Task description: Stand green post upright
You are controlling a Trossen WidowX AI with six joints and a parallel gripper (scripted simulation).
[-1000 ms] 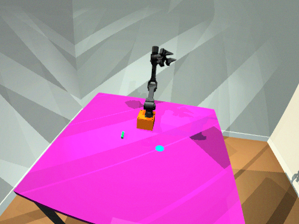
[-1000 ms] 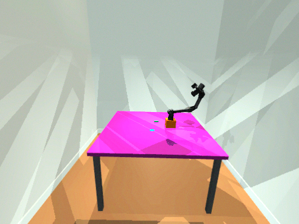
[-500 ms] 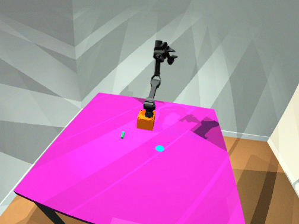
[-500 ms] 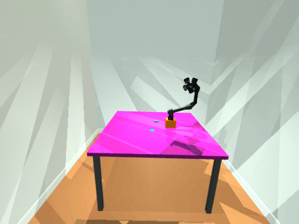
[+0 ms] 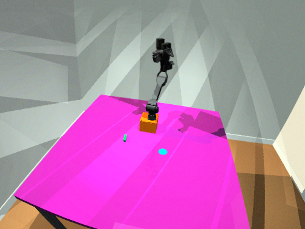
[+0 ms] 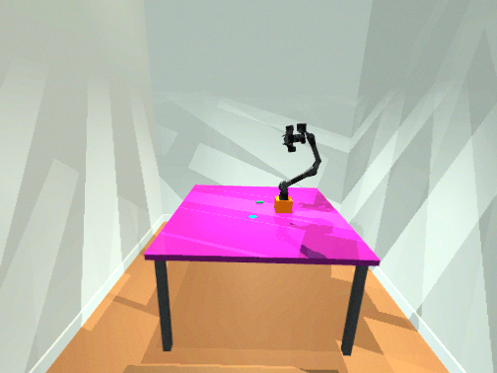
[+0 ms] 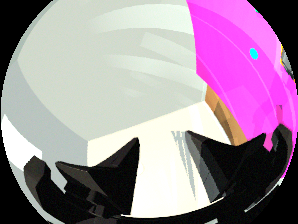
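The green post lies 57 cm below my gripper tip, 29 cm to the right of it and 7 cm ahead of it. Round my gripper tip: cyan circle (58 cm below, 18 cm ahead, 1 cm to the right).
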